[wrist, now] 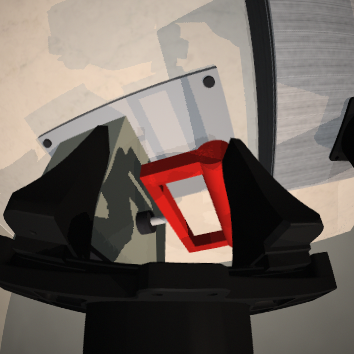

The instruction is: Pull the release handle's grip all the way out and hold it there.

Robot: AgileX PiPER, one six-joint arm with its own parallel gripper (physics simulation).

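The release handle is a red frame with a rounded grip bar (216, 187) on its right side. A short pale rod (158, 220) with a black collar (145, 222) joins the frame to a grey-green housing block (135, 165). The block stands on a pale mounting plate (175, 95). My gripper (167, 144) is open wide. The red frame shows between its fingers, with the grip bar right beside the right finger, which hides part of the bar's edge. The left finger overlaps the housing block in view. Whether the right finger touches the grip cannot be told.
A brushed grey metal panel (312, 75) with a thick black edge (265, 85) stands at the upper right, beyond the handle. A black part (345, 135) shows at the right border. Dark bolt heads (208, 81) (47, 143) sit in the plate's corners.
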